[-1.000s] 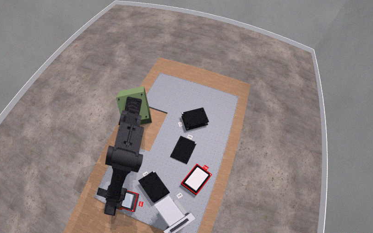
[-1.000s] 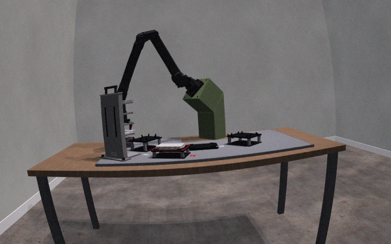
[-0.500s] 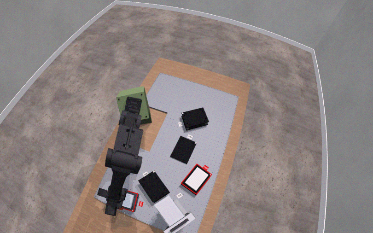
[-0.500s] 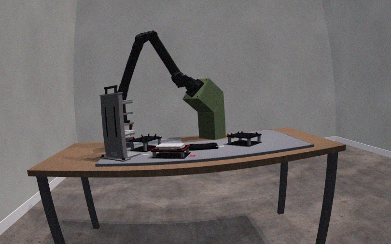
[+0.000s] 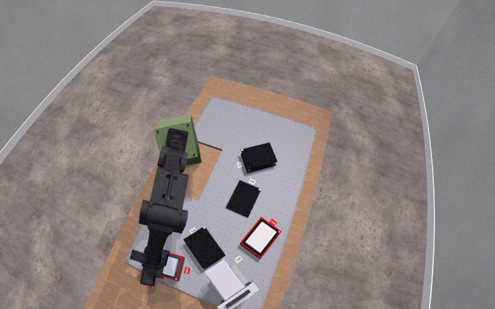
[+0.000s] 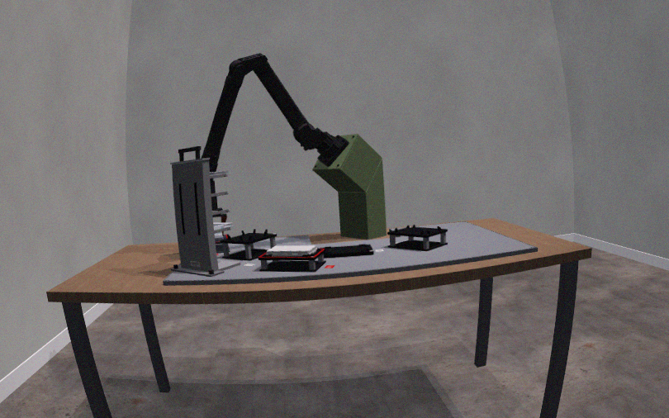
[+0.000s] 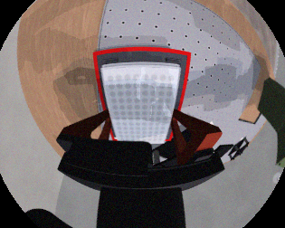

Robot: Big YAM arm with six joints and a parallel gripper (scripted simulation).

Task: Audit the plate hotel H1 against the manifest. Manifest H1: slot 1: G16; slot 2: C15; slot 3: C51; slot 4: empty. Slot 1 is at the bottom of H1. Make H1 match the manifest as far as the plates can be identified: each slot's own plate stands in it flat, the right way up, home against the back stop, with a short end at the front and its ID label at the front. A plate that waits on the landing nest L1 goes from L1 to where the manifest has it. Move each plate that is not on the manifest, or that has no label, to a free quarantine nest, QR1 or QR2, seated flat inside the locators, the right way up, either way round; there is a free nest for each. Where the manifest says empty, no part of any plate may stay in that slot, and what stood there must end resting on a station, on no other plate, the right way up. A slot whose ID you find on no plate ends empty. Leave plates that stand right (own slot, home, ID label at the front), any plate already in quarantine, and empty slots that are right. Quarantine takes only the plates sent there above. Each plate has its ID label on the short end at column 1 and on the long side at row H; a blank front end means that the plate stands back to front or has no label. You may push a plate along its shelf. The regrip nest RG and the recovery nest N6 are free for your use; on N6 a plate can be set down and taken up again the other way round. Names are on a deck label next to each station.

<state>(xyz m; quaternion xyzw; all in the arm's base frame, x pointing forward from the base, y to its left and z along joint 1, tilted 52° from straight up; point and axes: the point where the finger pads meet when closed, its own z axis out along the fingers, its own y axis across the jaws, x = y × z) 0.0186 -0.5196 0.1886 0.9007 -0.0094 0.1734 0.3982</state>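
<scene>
My gripper is now 20 mm above the red-framed quarantine nest. Round my hand: plate hotel H1: 340 mm ahead, 110 mm to the right, 100 mm above.
</scene>
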